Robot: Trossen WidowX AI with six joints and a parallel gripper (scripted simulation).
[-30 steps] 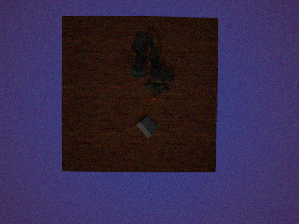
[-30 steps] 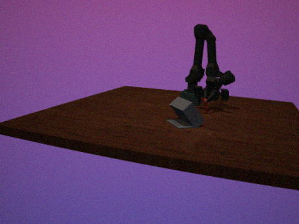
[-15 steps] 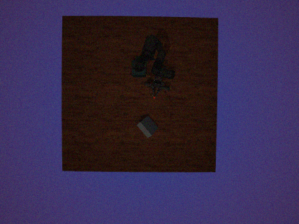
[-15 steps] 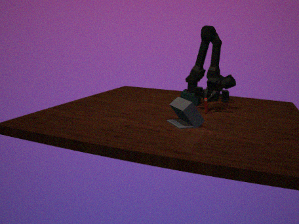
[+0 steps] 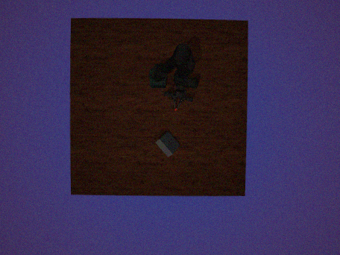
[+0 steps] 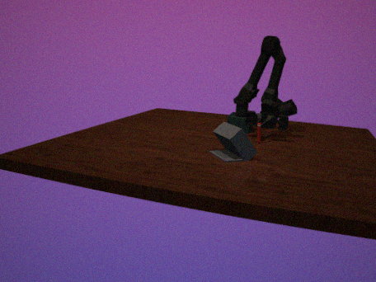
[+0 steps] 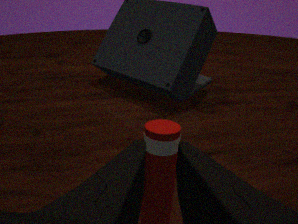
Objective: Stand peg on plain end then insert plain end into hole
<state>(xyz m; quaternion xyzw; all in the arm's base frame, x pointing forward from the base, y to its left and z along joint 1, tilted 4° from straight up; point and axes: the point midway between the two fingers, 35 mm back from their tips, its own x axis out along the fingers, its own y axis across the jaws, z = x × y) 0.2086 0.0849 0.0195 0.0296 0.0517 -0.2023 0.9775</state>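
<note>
My gripper tip is 10 mm above the red peg. The rest, counted from my gripper tip: thin flat base plate 230 mm ahead, 110 mm to the right, 70 mm below; then grey sloped panel 220 mm ahead, 90 mm to the right, 20 mm below.
</note>
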